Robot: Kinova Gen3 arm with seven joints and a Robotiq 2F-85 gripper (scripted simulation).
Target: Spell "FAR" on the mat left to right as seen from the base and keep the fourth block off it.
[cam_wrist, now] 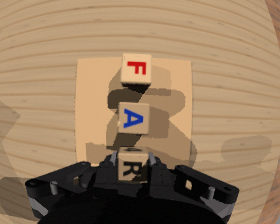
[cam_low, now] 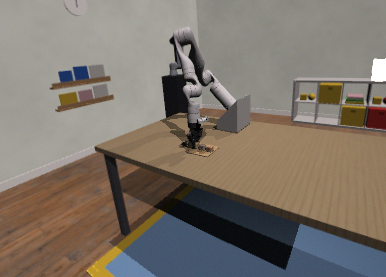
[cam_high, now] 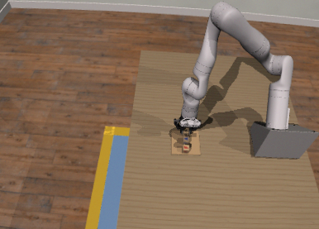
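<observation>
The R block lies 10 mm below my hand. Also, from my hand: tan mat 50 mm to the left, 30 mm below.
</observation>
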